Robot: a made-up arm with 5 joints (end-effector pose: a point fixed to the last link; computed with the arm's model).
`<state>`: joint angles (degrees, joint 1 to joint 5).
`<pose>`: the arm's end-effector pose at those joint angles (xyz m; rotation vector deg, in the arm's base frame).
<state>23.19 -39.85 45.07 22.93 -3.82</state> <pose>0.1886 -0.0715 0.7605 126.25 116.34 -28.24</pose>
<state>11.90 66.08 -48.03 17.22 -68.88</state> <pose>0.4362 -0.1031 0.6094 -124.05 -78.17 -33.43</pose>
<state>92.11 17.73 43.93 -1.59 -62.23</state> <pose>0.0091 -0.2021 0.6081 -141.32 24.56 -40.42</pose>
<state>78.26 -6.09 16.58 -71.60 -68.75</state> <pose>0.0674 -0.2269 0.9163 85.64 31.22 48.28</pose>
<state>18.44 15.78 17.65 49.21 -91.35</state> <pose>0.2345 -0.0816 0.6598 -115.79 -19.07 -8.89</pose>
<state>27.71 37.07 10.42 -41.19 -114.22</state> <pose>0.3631 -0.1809 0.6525 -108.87 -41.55 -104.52</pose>
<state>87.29 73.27 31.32 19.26 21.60</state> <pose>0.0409 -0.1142 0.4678 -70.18 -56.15 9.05</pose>
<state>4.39 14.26 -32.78 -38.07 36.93</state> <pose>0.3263 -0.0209 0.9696 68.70 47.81 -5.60</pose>
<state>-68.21 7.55 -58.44 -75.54 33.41</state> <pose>0.1038 0.0782 1.0318 55.42 24.13 100.49</pose>
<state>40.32 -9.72 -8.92 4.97 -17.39</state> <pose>0.2183 -0.1632 0.9092 122.88 70.05 7.31</pose>
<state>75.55 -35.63 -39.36 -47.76 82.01</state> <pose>0.0280 0.1073 1.0369 38.33 -75.02 -66.37</pose>
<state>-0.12 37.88 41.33 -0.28 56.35</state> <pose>0.2753 0.0059 0.5496 8.39 151.91 -96.05</pose>
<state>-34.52 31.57 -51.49 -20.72 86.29</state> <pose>0.3416 0.2054 0.9170 35.56 46.90 -21.78</pose>
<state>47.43 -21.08 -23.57 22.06 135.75</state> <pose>0.1679 -0.1089 0.9426 19.22 11.76 -137.40</pose>
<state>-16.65 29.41 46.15 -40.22 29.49</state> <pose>0.3318 0.0782 0.6075 43.40 136.05 -51.09</pose>
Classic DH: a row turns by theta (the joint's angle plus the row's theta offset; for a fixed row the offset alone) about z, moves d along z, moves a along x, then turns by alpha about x. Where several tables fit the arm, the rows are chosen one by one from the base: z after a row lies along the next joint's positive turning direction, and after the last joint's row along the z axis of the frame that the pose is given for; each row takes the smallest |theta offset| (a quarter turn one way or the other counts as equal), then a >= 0, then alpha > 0; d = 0 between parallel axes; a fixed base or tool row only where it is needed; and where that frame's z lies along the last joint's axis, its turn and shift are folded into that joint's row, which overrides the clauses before.
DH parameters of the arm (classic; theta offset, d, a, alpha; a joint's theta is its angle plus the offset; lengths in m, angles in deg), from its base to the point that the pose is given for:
base (fixed): 17.67 0 0.0613 180
joint 1: 17.67 -0.6545 0.0295 90
joint 2: -82.3 0 0.1716 0
joint 3: 67.12 0 0.1302 0
joint 4: -74.82 -0.0228 -0.0288 90
joint 5: -64.69 -0.1128 0.0141 114.35
tool (fixed): 171.09 -0.013 0 0

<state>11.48 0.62 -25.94 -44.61 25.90</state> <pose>0.2499 -0.0431 1.0062 69.47 37.64 6.23</pose>
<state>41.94 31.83 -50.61 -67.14 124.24</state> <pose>0.2681 -0.1761 0.9645 51.35 -50.65 -99.05</pose>
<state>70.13 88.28 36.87 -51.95 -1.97</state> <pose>0.0887 -0.1565 0.4078 -120.25 -53.72 24.95</pose>
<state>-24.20 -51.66 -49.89 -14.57 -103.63</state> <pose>-0.0717 -0.0807 1.0085 -46.55 75.92 143.97</pose>
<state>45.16 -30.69 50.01 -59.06 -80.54</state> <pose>0.1682 -0.1493 0.8459 97.36 59.89 88.27</pose>
